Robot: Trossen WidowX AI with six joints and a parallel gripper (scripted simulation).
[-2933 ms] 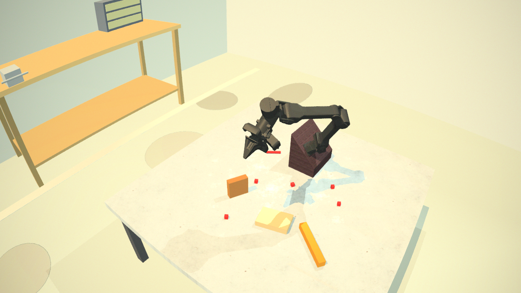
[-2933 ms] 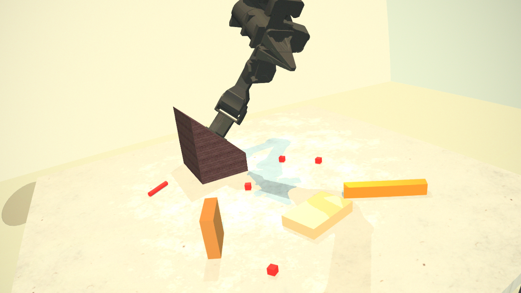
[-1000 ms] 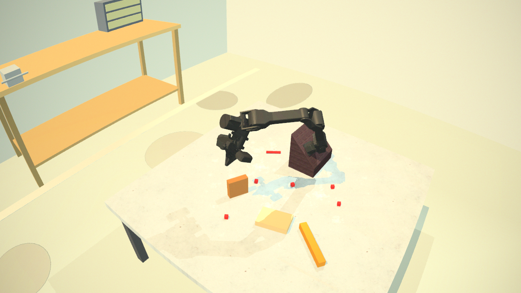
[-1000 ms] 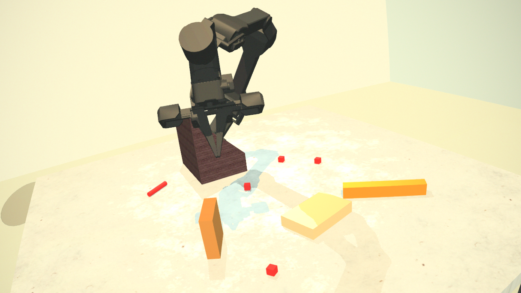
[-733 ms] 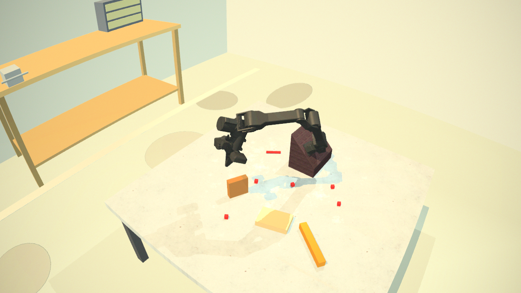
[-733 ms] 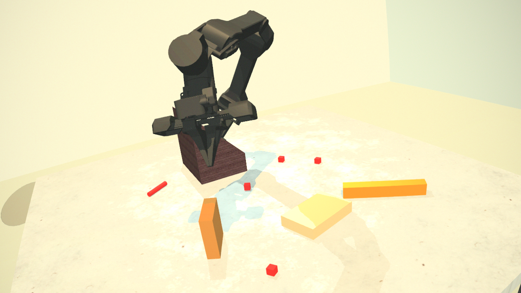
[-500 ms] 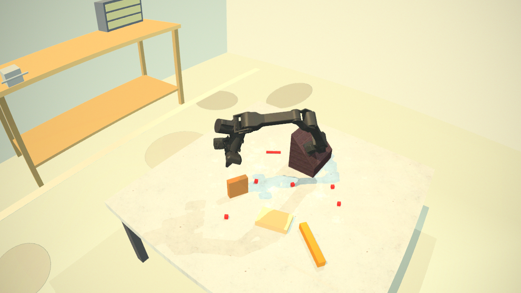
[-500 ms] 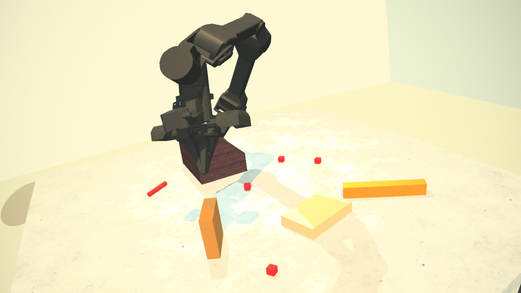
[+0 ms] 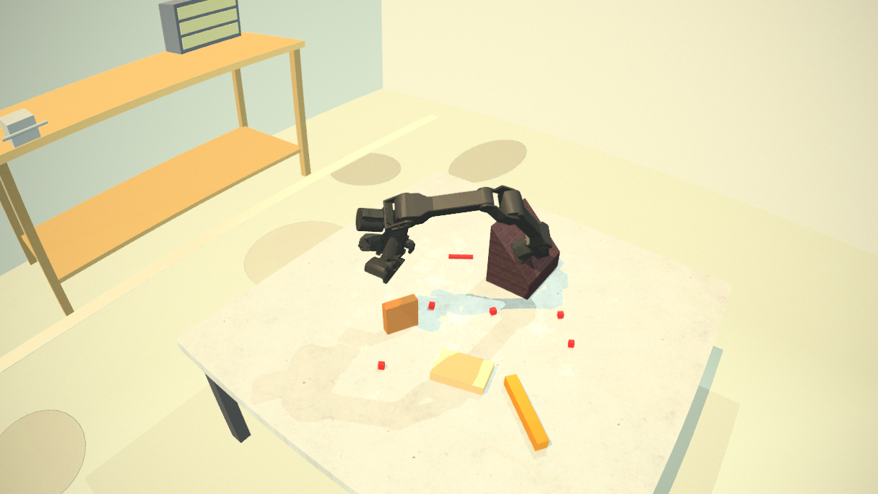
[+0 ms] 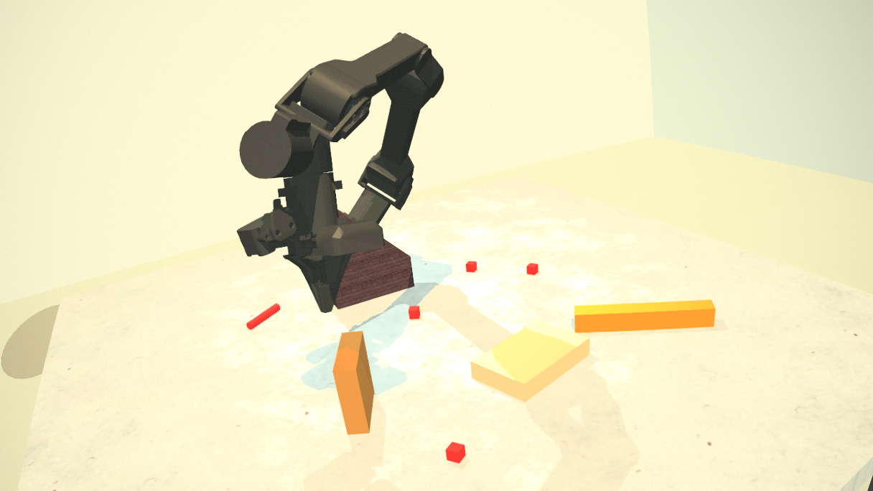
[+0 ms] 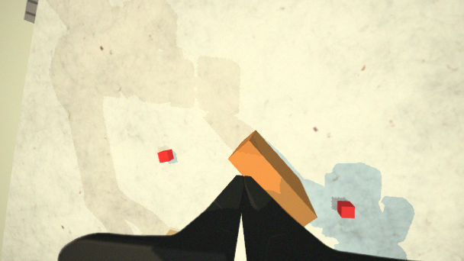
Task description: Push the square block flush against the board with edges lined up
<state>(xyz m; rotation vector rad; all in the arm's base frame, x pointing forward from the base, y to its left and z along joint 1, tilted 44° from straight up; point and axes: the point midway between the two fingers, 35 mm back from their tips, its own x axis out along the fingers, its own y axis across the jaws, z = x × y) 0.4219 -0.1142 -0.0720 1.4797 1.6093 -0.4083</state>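
Right now the square block is 120 mm below my gripper tip, 30 mm behind it and 20 mm to the left of it. Round my gripper tip: orange-yellow bar (470 mm to the left, 150 mm below, 30 mm behind); then red stick (390 mm behind, 160 mm below, 80 mm to the right); then flat pale yellow slab (260 mm to the left, 150 mm below, 20 mm behind).
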